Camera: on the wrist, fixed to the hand. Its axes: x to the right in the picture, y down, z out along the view.
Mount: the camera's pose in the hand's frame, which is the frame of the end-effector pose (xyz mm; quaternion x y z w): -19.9 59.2 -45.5 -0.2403 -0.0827 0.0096 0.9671
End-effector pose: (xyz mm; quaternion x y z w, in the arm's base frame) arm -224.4 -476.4 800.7 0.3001 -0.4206 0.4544 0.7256
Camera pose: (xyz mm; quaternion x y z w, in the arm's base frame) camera -267.7 -423.2 765.1 0.1494 -0.5789 0.3205 0.7347
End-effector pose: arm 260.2 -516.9 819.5 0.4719 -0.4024 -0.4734 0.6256
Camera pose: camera 311.5 -481.7 865.4 0.2630 -0.3317 -0.5875 0.6897
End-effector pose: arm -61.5 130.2 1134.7 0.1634 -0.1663 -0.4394 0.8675
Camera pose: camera -11.0 185.9 1116.7 -0.0884 -0.1286 -0.4701 0.8687
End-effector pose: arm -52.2 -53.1 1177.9 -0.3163 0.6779 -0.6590 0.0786
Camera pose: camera -79.6 -8.2 1121.3 -0.3728 0.8105 -0.4475 0.0624
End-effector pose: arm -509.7 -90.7 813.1 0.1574 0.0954 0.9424 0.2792
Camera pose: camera -539.2 -154.8 781.7 0.1640 -0.1588 0.9240 0.3067
